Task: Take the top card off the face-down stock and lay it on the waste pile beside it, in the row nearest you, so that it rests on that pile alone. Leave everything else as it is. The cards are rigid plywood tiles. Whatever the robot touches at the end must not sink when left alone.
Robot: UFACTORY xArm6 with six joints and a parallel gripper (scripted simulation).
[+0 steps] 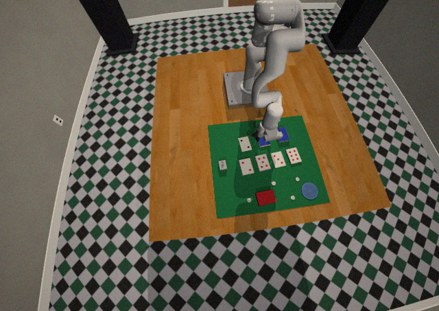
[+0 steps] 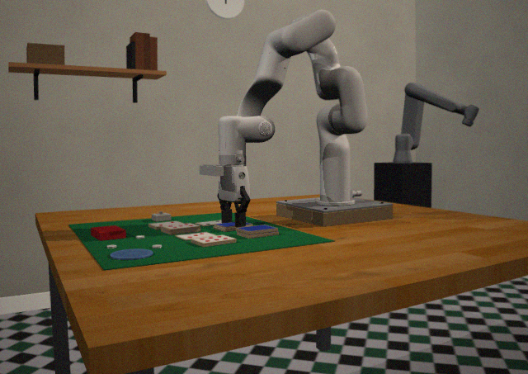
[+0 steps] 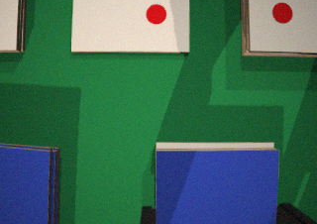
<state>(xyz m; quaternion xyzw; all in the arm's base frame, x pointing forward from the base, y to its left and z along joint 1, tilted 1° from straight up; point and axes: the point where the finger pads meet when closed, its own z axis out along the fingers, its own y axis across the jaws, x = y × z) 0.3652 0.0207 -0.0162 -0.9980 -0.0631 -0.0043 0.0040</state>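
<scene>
My hand is 110 mm to the left of the black-pip card, 20 mm short of it and 20 mm above it. From my hand the other things lie so: grey block (250 mm to the right, 140 mm ahead, 10 mm below); red block (340 mm ahead, 50 mm to the right, 20 mm below).
</scene>
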